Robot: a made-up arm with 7 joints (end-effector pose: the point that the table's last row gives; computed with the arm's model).
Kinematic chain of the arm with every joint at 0, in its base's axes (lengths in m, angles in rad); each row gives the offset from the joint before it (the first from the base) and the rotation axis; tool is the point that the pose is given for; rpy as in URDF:
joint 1: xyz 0 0 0.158 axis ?
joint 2: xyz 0 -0.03 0.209 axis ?
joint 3: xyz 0 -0.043 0.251 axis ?
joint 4: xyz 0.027 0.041 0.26 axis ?
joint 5: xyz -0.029 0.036 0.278 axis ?
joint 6: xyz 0 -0.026 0.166 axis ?
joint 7: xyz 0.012 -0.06 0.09 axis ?
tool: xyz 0 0 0 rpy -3.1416 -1.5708 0
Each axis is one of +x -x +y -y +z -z.
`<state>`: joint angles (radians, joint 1 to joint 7).
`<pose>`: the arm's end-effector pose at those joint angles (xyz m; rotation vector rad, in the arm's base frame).
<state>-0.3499 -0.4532 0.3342 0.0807 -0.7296 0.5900 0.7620</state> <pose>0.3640 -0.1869 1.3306 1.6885 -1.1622 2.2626</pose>
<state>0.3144 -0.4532 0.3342 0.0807 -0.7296 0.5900 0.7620</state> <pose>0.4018 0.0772 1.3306 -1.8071 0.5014 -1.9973</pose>
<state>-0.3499 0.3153 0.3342 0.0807 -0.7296 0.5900 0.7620</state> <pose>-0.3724 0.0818 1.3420 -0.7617 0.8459 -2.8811</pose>
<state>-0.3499 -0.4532 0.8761 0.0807 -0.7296 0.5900 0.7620</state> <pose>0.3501 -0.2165 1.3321 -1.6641 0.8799 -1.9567</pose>
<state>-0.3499 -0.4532 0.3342 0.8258 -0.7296 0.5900 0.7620</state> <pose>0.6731 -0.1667 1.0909 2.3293 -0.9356 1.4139</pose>
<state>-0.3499 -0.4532 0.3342 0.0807 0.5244 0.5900 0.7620</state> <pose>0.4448 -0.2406 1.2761 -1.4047 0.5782 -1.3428</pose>
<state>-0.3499 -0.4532 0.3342 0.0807 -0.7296 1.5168 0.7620</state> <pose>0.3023 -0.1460 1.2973 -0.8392 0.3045 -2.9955</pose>
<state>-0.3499 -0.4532 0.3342 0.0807 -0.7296 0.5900 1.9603</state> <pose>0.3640 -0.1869 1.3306 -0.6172 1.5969 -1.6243</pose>
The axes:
joint 1: +z
joint 2: -y
joint 3: +z
joint 4: +y
joint 5: +z
joint 6: -y
joint 7: +x

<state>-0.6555 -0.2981 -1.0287 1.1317 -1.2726 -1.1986 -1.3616</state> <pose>0.0531 -0.5994 1.0642 -1.5772 1.4464 1.4632</pose>
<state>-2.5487 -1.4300 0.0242 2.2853 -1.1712 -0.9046 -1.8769</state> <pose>-0.3070 -0.0976 -0.0425 -0.3071 -0.6104 -0.2756</pose>
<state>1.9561 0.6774 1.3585 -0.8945 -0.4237 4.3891 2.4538</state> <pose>0.5190 -0.3327 0.9524 -2.2877 -0.8582 0.8711</pose>
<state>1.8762 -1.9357 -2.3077 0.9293 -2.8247 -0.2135 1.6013</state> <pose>0.1792 0.9934 0.1954 -2.5006 0.0999 1.4719</pose>
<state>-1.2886 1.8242 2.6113 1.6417 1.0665 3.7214 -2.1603</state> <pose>-0.0293 0.3195 -0.0929 -0.4761 0.7703 1.4457</pose>
